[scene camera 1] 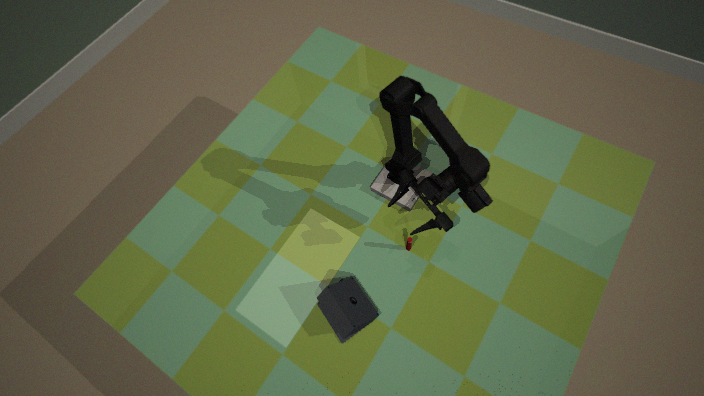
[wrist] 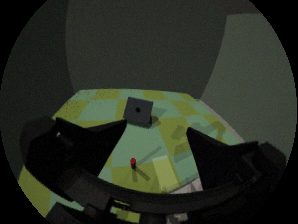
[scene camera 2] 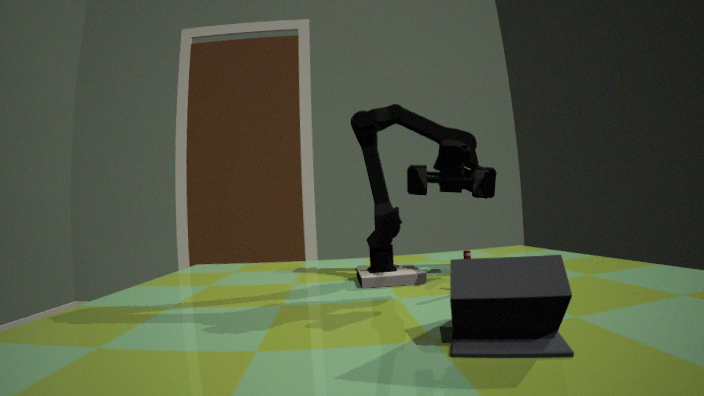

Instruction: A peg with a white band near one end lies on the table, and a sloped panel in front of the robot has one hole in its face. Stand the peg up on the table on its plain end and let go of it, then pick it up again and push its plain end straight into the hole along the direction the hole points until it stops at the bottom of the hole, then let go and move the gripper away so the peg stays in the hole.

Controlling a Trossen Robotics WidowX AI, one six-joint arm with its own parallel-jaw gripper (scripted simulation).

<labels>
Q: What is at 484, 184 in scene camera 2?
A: The gripper.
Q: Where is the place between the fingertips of the gripper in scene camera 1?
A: At 399, 220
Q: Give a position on a dark sloped panel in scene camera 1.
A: At 335, 300
</labels>
